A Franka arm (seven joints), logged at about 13 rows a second.
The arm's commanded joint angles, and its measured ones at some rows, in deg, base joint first. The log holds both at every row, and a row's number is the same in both.
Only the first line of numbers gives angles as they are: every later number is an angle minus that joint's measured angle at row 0.
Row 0, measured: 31.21 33.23 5.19 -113.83 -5.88 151.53 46.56
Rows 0 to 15, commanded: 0.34 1.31 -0.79 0.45 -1.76 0.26 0.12; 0.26 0.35 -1.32 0.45 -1.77 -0.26 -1.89; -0.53 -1.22 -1.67 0.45 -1.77 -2.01 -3.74; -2.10 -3.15 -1.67 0.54 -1.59 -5.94 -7.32; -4.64 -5.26 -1.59 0.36 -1.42 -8.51 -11.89; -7.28 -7.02 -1.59 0.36 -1.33 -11.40 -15.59; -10.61 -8.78 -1.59 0.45 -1.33 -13.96 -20.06; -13.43 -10.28 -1.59 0.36 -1.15 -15.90 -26.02; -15.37 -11.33 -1.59 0.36 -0.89 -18.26 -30.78; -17.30 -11.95 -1.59 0.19 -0.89 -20.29 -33.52; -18.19 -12.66 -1.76 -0.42 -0.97 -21.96 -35.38; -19.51 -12.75 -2.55 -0.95 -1.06 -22.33 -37.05; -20.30 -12.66 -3.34 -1.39 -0.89 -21.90 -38.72; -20.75 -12.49 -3.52 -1.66 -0.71 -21.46 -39.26; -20.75 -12.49 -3.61 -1.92 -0.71 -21.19 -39.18; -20.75 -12.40 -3.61 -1.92 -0.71 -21.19 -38.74
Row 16, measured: -20.63 -11.47 -3.85 -0.67 -0.81 -21.71 -38.23
